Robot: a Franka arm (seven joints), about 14 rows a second.
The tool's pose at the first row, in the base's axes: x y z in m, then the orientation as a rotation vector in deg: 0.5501, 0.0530, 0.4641, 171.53, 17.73, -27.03
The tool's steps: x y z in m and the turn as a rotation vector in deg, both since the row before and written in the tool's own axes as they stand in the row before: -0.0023, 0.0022, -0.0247, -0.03, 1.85, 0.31; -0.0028, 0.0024, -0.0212, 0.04, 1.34, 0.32; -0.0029, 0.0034, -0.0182, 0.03, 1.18, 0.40; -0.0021, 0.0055, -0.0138, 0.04, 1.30, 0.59; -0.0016, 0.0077, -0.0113, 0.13, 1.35, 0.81; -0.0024, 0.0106, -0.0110, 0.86, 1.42, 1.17
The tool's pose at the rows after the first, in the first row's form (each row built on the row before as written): 0.5557, 0.0535, 0.4884, 172.09, 17.42, -24.24; 0.5592, 0.0532, 0.5096, 172.53, 17.04, -22.22; 0.5615, 0.0514, 0.5281, 172.90, 16.52, -20.43; 0.5636, 0.0472, 0.5423, 173.29, 15.72, -18.44; 0.5658, 0.0406, 0.5542, 173.76, 14.58, -16.37; 0.5673, 0.0309, 0.5662, 174.95, 12.83, -14.31
